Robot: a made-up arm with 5 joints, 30 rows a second.
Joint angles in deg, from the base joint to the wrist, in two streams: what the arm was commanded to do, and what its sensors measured. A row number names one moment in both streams.
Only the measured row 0 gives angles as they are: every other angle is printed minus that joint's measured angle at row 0.
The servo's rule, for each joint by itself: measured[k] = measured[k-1] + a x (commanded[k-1-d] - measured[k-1]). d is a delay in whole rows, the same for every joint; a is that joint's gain. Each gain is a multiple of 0.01, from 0.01 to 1. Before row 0 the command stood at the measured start. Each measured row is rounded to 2 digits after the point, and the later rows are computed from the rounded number. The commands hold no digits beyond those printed.
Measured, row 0:
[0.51 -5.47 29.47 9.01 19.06]
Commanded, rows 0 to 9:
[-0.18 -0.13 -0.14 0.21 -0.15]
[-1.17 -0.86 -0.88 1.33 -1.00]
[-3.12 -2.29 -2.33 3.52 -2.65]
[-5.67 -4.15 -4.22 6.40 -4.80]
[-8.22 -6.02 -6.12 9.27 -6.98]
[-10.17 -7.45 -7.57 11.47 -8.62]
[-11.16 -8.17 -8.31 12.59 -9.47]
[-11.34 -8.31 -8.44 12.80 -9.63]
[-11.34 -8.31 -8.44 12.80 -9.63]
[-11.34 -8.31 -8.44 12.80 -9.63]
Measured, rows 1 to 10:
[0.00 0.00 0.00 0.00 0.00]
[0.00 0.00 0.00 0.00 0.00]
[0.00 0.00 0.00 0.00 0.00]
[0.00 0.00 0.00 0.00 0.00]
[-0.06 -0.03 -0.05 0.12 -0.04]
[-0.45 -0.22 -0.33 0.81 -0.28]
[-1.38 -0.70 -1.01 2.35 -0.87]
[-2.88 -1.49 -2.10 4.66 -1.85]
[-4.75 -2.53 -3.47 7.29 -3.13]
[-6.65 -3.66 -4.86 9.67 -4.50]
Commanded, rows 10 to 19:
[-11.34 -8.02 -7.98 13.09 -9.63]
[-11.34 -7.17 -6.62 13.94 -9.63]
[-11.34 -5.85 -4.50 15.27 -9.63]
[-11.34 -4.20 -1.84 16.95 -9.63]
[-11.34 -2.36 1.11 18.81 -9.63]
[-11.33 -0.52 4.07 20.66 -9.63]
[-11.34 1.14 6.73 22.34 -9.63]
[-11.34 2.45 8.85 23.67 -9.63]
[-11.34 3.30 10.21 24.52 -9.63]
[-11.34 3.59 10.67 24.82 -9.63]
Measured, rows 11 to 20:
[-8.23 -4.70 -6.03 11.33 -5.74]
[-9.32 -5.53 -6.85 12.17 -6.71]
[-10.03 -6.17 -7.39 12.53 -7.44]
[-10.49 -6.66 -7.75 12.68 -7.99]
[-10.79 -6.97 -7.83 12.91 -8.40]
[-10.98 -7.02 -7.42 13.50 -8.71]
[-11.11 -6.75 -6.43 14.51 -8.94]
[-11.19 -6.16 -4.87 15.90 -9.11]
[-11.24 -5.29 -2.84 17.56 -9.24]
[-11.27 -4.19 -0.49 19.33 -9.34]

